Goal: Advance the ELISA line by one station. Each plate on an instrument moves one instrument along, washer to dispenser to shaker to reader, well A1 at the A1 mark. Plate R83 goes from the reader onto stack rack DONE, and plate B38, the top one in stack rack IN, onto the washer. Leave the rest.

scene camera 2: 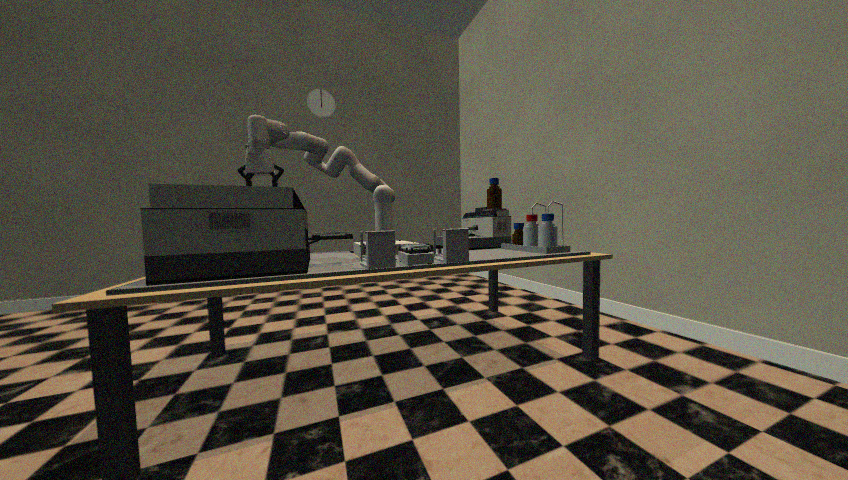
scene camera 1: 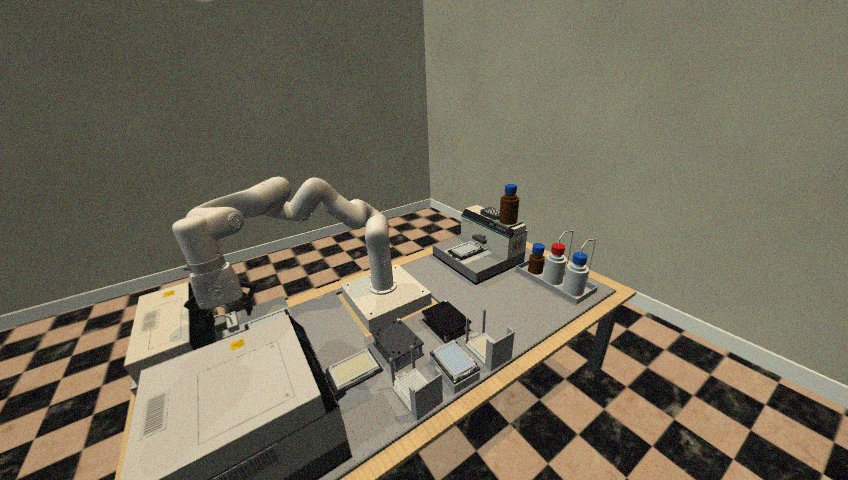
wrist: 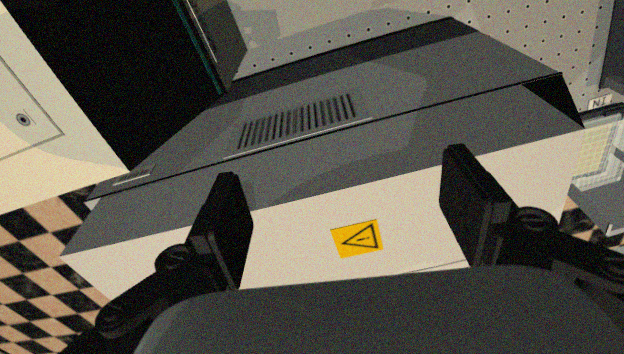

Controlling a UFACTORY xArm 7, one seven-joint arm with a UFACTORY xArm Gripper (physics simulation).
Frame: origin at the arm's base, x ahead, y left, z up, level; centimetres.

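Seen in the pictures: gripper, between the fingertips: (scene camera 1: 231,318) (wrist: 341,187); arm's base, origin of its link: (scene camera 1: 383,286).
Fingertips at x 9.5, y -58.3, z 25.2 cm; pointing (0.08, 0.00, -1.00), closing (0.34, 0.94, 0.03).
Observation:
Pixels of each thing's top centre, then the offset from my fingertips to it. "spot": a spot on its surface instead.
- label, a spot on its surface: (wrist: 599,102) spot: dx +28.8, dy +34.1, dz -30.1 cm
- partly visible yellowish plate, centre of its top: (wrist: 566,161) (scene camera 1: 353,366) (scene camera 2: 332,232) dx +24.2, dy +20.8, dz -17.8 cm
- large instrument, centre of its top: (wrist: 350,328) (scene camera 1: 228,380) (scene camera 2: 242,192) dx +18.1, dy -7.1, dz -3.3 cm
- blue plate, centre of its top: (scene camera 1: 454,356) (scene camera 2: 414,244) dx +40.7, dy +47.5, dz -23.5 cm
- tall brown bottle, a spot on its surface: (scene camera 1: 509,208) (scene camera 2: 492,194) spot: dx +17.7, dy +115.7, dz +1.0 cm
- tray, a spot on its surface: (scene camera 1: 586,295) spot: dx +58.2, dy +114.3, dz -28.4 cm
- large instrument's pale housing, a spot on its surface: (wrist: 55,110) spot: dx -8.6, dy -10.9, dz -3.4 cm
My gripper (scene camera 1: 221,315) (scene camera 2: 261,183) (wrist: 341,187) is open and empty, above a white and grey instrument (scene camera 1: 157,321) (wrist: 310,235) with a warning label. An "IN" label (wrist: 599,102) shows at the right of the wrist view, next to a partly visible yellowish plate (wrist: 595,152). A yellow plate (scene camera 1: 354,367) lies on a dark tray beside the large instrument (scene camera 1: 220,404) (scene camera 2: 226,237). A blue plate (scene camera 1: 455,358) sits on a low device between two racks (scene camera 1: 427,395) (scene camera 1: 499,347). Another plate (scene camera 1: 467,249) sits on the back-right instrument (scene camera 1: 496,237). Plate names are unreadable.
Two dark square blocks (scene camera 1: 397,340) (scene camera 1: 445,319) stand near the arm's base (scene camera 1: 386,294). A tall brown bottle (scene camera 1: 509,208) (scene camera 2: 493,196) tops the back-right instrument. A tray (scene camera 1: 586,295) holds capped bottles and bent tubes. The large instrument's pale housing (wrist: 55,110) rises at the wrist view's left.

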